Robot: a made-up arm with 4 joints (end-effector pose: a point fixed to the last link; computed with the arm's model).
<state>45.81 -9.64 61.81 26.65</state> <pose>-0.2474 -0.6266 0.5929 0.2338 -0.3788 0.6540 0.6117</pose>
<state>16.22 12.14 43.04 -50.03</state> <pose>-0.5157 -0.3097 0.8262 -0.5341 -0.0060 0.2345 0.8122</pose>
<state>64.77 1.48 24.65 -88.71</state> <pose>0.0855 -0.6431 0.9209 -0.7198 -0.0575 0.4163 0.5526</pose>
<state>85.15 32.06 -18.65 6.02</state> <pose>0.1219 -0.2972 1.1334 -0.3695 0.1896 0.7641 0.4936</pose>
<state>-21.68 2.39 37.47 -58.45</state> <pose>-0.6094 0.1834 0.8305 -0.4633 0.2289 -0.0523 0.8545</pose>
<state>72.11 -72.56 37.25 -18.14</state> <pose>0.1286 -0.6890 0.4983 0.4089 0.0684 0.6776 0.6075</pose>
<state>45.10 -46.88 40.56 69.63</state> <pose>-0.2067 -0.6166 0.6072 0.7725 -0.2711 0.4469 0.3606</pose>
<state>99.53 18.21 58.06 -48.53</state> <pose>0.5402 -0.6755 0.7335 -0.3318 -0.4767 0.6718 0.4597</pose>
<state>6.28 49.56 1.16 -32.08</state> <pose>-0.3808 0.1666 1.0852 -0.6019 0.3745 0.1829 0.6812</pose>
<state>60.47 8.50 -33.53 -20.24</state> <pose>0.1866 -0.2204 1.0993 -0.3658 0.4161 0.6563 0.5122</pose>
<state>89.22 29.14 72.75 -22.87</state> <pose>0.4351 -0.7230 0.6683 -0.2039 -0.5541 0.7053 0.3925</pose>
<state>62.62 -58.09 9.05 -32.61</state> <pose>0.2361 -0.6182 0.6432 0.1309 0.1738 0.7855 0.5794</pose>
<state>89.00 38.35 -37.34 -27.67</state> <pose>0.1135 -0.1483 1.1277 -0.6922 0.2352 0.5753 0.3668</pose>
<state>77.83 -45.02 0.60 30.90</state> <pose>0.4520 -0.5221 0.7707 0.4937 0.2858 0.7324 0.3717</pose>
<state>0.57 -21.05 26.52 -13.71</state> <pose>-0.5285 -0.1820 0.7964 0.0039 -0.0225 0.3007 0.9534</pose>
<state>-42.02 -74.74 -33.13 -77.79</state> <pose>-0.3045 -0.0293 0.5458 0.0540 0.2769 0.3797 0.8810</pose>
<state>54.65 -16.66 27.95 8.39</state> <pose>-0.0210 -0.6431 0.8130 0.1632 -0.0555 0.7214 0.6707</pose>
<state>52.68 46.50 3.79 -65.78</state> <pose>-0.2395 -0.3025 1.0917 -0.8592 0.0863 0.2704 0.4257</pose>
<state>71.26 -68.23 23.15 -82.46</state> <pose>0.2441 -0.6658 0.5400 -0.1984 0.1274 0.7550 0.6119</pose>
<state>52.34 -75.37 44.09 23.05</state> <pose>-0.1950 -0.6058 0.4856 0.7061 -0.1475 0.4284 0.5442</pose>
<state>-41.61 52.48 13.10 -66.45</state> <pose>-0.2220 0.6078 1.0555 -0.5984 0.6431 -0.1518 0.4531</pose>
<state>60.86 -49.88 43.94 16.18</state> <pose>-0.0242 -0.6885 0.5666 0.5051 -0.1294 0.6164 0.5901</pose>
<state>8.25 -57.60 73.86 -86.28</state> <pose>-0.6309 -0.0032 0.3889 -0.1465 0.0859 -0.0992 0.9805</pose>
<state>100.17 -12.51 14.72 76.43</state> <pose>0.5616 -0.4968 0.9256 0.5908 0.2543 0.7455 0.1747</pose>
